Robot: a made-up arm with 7 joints.
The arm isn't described. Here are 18 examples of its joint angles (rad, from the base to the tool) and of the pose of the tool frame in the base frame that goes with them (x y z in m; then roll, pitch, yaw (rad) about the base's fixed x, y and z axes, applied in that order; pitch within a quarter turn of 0, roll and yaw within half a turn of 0).
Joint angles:
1: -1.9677 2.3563 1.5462 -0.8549 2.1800 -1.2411 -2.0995
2: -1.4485 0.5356 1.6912 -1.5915 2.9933 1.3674 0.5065
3: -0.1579 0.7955 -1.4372 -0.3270 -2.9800 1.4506 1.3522
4: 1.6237 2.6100 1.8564 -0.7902 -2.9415 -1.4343 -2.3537
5: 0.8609 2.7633 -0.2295 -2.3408 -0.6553 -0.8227 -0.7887
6: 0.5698 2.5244 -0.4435 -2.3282 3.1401 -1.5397 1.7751
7: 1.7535 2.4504 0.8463 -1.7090 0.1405 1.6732 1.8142
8: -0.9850 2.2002 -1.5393 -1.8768 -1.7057 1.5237 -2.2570
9: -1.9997 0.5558 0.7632 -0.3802 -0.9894 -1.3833 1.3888
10: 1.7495 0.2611 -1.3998 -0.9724 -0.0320 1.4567 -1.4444
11: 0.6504 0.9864 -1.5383 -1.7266 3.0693 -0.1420 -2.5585
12: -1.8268 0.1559 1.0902 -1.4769 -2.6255 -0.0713 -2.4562
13: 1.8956 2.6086 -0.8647 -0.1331 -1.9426 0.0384 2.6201
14: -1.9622 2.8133 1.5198 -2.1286 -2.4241 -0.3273 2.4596
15: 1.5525 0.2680 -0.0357 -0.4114 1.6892 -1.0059 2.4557
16: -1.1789 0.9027 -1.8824 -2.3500 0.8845 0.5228 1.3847
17: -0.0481 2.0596 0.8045 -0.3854 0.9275 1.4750 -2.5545
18: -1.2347 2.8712 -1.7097 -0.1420 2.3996 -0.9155 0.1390
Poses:
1: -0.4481 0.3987 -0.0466 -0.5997 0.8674 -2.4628
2: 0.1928 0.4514 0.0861 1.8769 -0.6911 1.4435
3: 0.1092 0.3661 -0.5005 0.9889 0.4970 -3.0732
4: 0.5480 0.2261 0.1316 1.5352 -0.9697 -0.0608
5: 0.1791 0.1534 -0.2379 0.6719 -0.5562 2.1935
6: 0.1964 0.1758 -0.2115 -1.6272 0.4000 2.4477
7: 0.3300 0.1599 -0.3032 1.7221 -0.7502 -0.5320
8: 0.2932 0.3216 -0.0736 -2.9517 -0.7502 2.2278
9: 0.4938 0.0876 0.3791 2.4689 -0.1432 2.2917
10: -0.4696 -0.3445 -0.0936 -2.1647 -0.9407 -1.3826
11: -0.2495 -0.0642 -0.3959 -0.7362 -0.0926 -0.5940
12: 0.3275 0.1769 0.3614 -2.9276 0.6171 1.6215
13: 0.3542 0.5191 0.0386 -1.5764 0.9243 2.6229
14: -0.2823 -0.1966 -0.1734 -1.3575 -0.1899 -0.4829
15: -0.6075 -0.0002 -0.1587 -1.6874 -0.0711 -2.4929
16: 0.1196 -0.1955 -0.2412 -0.6043 -0.0748 -0.4840
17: 0.0804 0.4984 0.3744 0.5690 0.6725 -1.1207
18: -0.4656 0.3161 0.2826 -2.4982 0.0271 -1.2220
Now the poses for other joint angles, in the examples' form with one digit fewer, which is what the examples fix.
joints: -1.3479 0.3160 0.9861 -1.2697 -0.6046 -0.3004 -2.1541
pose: 0.447 0.246 0.210 2.608 0.065 -0.344
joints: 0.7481 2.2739 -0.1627 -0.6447 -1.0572 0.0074 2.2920
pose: 0.273 0.529 0.165 1.594 -0.094 -0.602
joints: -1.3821 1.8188 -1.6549 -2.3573 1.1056 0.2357 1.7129
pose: 0.317 0.003 -0.094 -0.877 -0.334 0.610
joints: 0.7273 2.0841 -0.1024 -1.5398 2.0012 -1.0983 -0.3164
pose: 0.309 0.376 -0.145 2.183 -0.958 -1.931
